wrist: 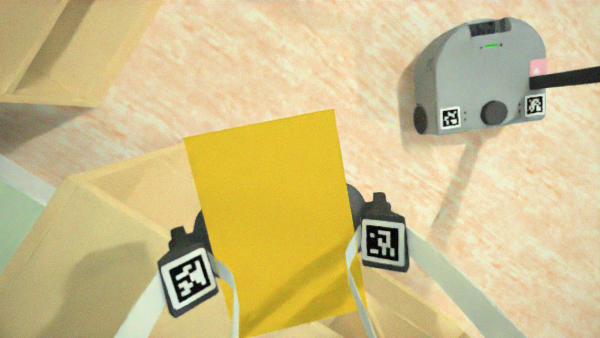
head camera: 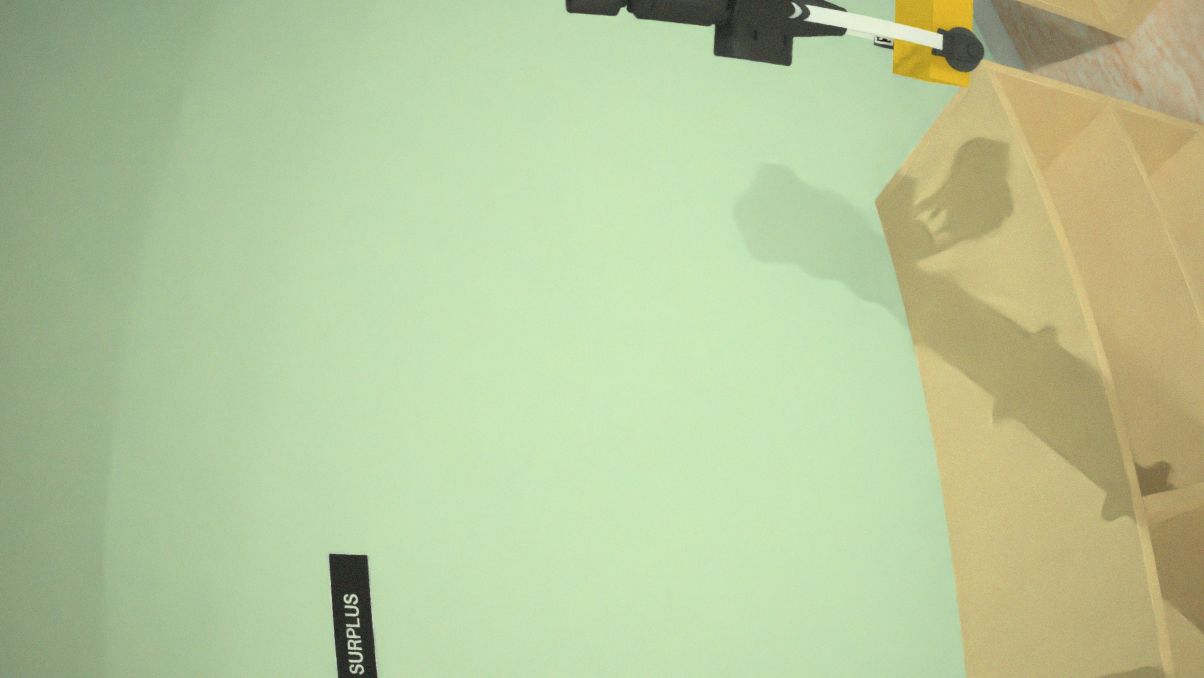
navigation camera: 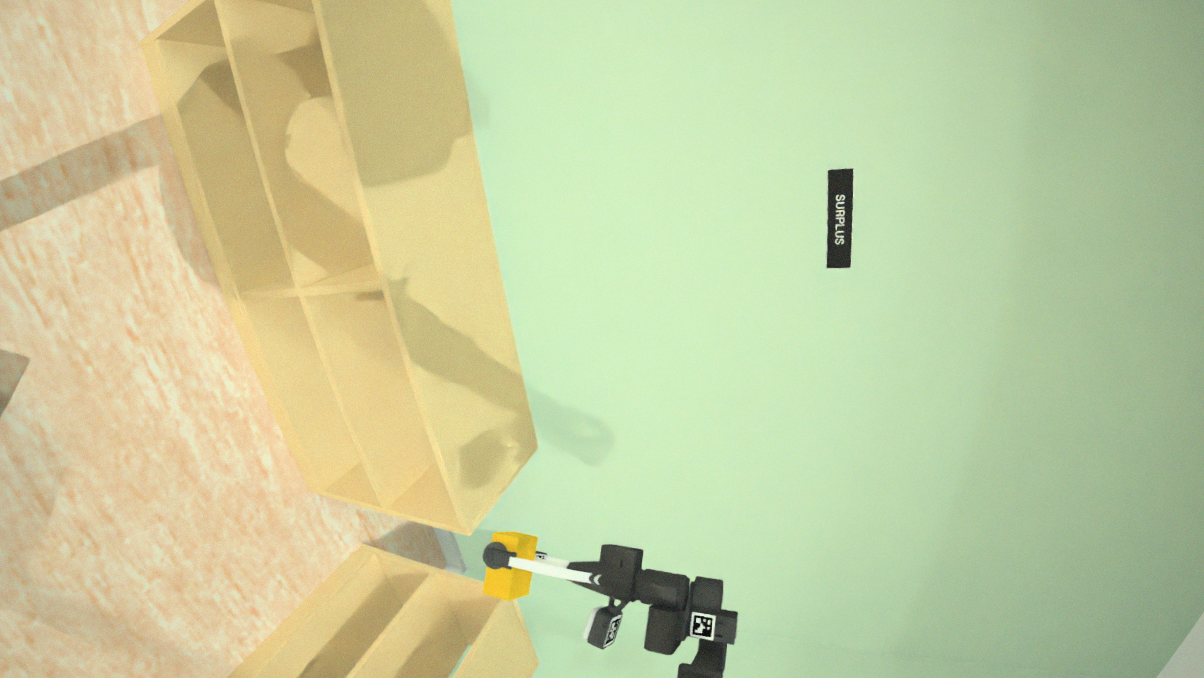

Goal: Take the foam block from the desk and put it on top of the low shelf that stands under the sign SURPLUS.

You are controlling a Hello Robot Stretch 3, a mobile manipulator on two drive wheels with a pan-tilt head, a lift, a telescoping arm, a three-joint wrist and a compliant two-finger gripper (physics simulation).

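Note:
The yellow foam block is held off every surface, between the fingers of my gripper, which is shut on it. In the wrist view, one fingertip presses each side. The low shelf stands against the green wall, below the black SURPLUS sign. In the navigation view, the block appears just past the shelf's near end, beside the gap to a second shelf. Shadows of the arm and gripper fall across the shelf top. The desk does not show.
A second wooden shelf stands past a narrow gap from the low shelf's end. My grey wheeled base stands on the pinkish floor in the wrist view. The green wall runs behind the shelves.

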